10 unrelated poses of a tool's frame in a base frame.
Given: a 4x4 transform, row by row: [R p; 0 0 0 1], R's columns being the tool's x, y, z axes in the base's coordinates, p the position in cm. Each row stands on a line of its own.
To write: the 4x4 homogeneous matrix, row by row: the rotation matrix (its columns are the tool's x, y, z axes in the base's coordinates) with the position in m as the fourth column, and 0 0 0 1 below. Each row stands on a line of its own. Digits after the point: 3 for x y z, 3 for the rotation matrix.
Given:
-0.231 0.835 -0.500 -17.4
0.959 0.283 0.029 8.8
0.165 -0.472 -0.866 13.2
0 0 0 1
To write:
-0.231 0.835 -0.500 -0.174
0.959 0.283 0.029 0.088
0.165 -0.472 -0.866 0.132
0 0 0 1

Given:
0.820 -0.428 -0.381 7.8
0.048 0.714 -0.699 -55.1
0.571 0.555 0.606 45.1
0 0 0 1
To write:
0.820 -0.428 -0.381 0.078
0.048 0.714 -0.699 -0.551
0.571 0.555 0.606 0.451
0 0 0 1

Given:
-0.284 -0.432 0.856 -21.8
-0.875 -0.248 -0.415 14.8
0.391 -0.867 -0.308 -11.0
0 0 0 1
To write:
-0.284 -0.432 0.856 -0.218
-0.875 -0.248 -0.415 0.148
0.391 -0.867 -0.308 -0.110
0 0 0 1

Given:
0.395 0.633 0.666 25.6
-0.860 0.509 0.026 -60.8
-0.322 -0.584 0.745 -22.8
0 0 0 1
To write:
0.395 0.633 0.666 0.256
-0.860 0.509 0.026 -0.608
-0.322 -0.584 0.745 -0.228
0 0 0 1

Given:
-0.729 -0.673 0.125 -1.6
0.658 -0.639 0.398 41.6
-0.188 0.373 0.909 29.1
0 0 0 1
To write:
-0.729 -0.673 0.125 -0.016
0.658 -0.639 0.398 0.416
-0.188 0.373 0.909 0.291
0 0 0 1

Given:
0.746 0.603 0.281 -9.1
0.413 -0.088 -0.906 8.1
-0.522 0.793 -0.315 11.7
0 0 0 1
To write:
0.746 0.603 0.281 -0.091
0.413 -0.088 -0.906 0.081
-0.522 0.793 -0.315 0.117
0 0 0 1

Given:
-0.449 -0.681 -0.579 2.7
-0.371 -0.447 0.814 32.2
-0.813 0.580 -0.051 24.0
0 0 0 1
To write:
-0.449 -0.681 -0.579 0.027
-0.371 -0.447 0.814 0.322
-0.813 0.580 -0.051 0.240
0 0 0 1

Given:
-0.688 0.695 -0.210 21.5
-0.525 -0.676 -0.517 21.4
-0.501 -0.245 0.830 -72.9
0 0 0 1
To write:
-0.688 0.695 -0.210 0.215
-0.525 -0.676 -0.517 0.214
-0.501 -0.245 0.830 -0.729
0 0 0 1

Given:
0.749 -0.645 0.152 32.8
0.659 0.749 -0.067 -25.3
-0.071 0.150 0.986 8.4
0 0 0 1
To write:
0.749 -0.645 0.152 0.328
0.659 0.749 -0.067 -0.253
-0.071 0.150 0.986 0.084
0 0 0 1

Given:
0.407 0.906 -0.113 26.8
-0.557 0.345 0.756 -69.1
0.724 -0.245 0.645 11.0
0 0 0 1
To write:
0.407 0.906 -0.113 0.268
-0.557 0.345 0.756 -0.691
0.724 -0.245 0.645 0.110
0 0 0 1

